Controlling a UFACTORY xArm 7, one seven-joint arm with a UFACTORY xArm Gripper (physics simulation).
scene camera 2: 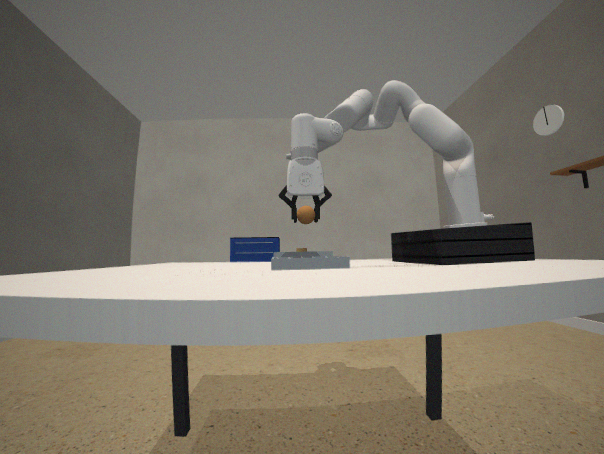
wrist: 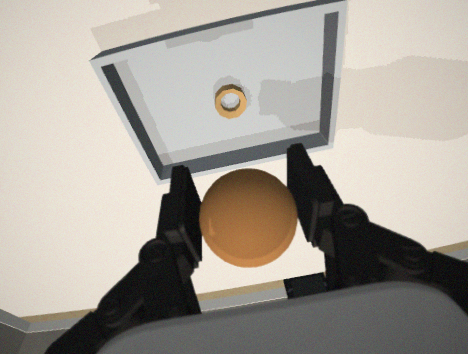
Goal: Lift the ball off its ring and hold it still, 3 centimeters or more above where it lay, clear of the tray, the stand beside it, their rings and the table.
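Frame: origin at the arm's base, x left, y ahead, z down, level; metres.
Seen in the pictures: gripper, between the fingertips: (scene camera 2: 305,222) (wrist: 240,175); arm's base, origin of its link: (scene camera 2: 465,227).
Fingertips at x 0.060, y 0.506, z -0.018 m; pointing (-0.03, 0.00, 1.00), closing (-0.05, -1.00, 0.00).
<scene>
Offsets run from my fingertips to a thing's top centre. Level surfaces: height alone.
An orange ball {dx +0.013, dy -0.001, dz -0.043 m} (scene camera 2: 306,214) (wrist: 248,218) is held between the two black fingers of my gripper (scene camera 2: 306,218) (wrist: 240,175), which is shut on it. The ball hangs in the air well above the tray, apart from it and from the table. A grey-blue tray {dx +0.009, dy -0.004, dz +0.095 m} (scene camera 2: 310,263) (wrist: 330,140) rests on the table. A small tan ring (scene camera 2: 301,249) (wrist: 241,111) stands inside the tray with no ball on it. I cannot make out the stand beside the tray in either view.
The white table {dz +0.123 m} (scene camera 2: 210,286) (wrist: 65,210) carries the tray. The black base block (scene camera 2: 462,244) under the arm is at the right in the scene view. A blue box (scene camera 2: 254,249) shows behind the tray to the left. A wall shelf (scene camera 2: 580,167) is at the far right.
</scene>
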